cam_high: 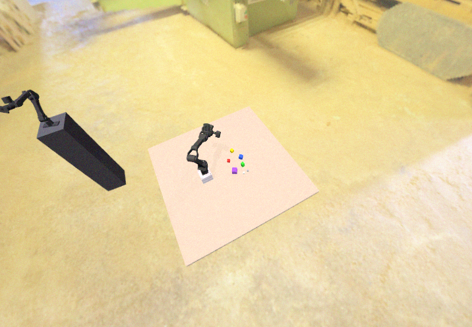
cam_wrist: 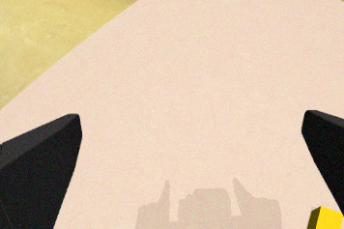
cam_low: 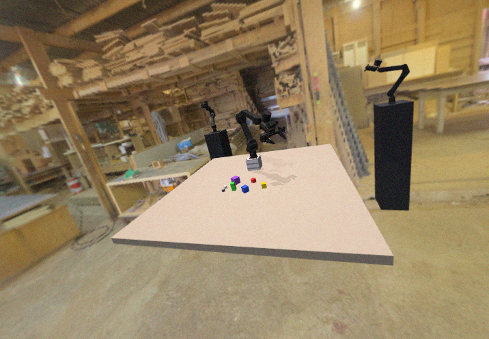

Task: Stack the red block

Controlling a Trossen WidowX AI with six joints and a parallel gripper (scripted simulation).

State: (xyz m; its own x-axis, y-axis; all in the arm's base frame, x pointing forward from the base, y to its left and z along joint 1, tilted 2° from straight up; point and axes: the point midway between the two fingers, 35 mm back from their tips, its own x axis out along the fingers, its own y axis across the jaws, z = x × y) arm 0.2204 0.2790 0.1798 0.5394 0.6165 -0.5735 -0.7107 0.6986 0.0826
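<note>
My gripper tip is now 260 mm above the red block, 230 mm to the left of it and 30 mm short of it. The rest, counted from my gripper tip: purple block (370 mm to the right, 250 mm below, 40 mm ahead); blue block (250 mm below, 240 mm to the right, 160 mm ahead); yellow block (250 mm below, 130 mm to the right, 110 mm ahead).
</note>
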